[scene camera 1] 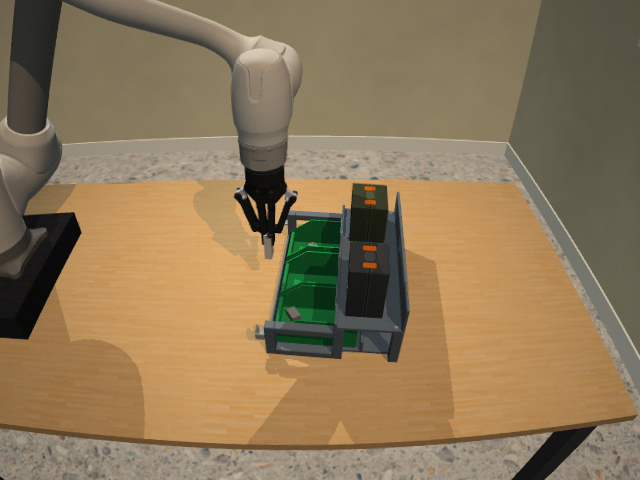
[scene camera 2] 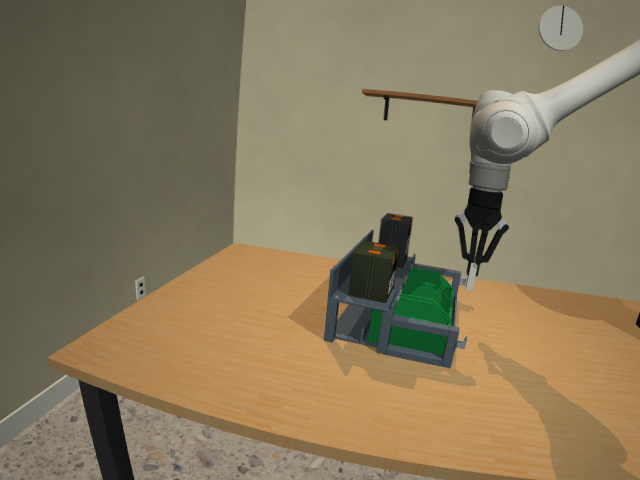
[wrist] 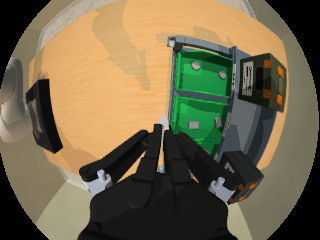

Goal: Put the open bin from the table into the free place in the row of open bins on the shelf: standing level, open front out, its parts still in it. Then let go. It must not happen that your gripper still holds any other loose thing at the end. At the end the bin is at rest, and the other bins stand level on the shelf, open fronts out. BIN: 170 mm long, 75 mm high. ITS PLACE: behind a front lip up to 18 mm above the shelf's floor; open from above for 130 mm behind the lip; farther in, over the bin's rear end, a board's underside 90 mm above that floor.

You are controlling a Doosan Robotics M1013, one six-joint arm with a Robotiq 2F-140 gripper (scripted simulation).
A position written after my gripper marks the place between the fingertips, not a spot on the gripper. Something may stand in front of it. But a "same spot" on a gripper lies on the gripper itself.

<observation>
My gripper shows in scene camera 1 (269, 255), in scene camera 2 and in the wrist view. The same spot on my gripper: (scene camera 2: 473, 268) is (wrist: 163, 125).
</observation>
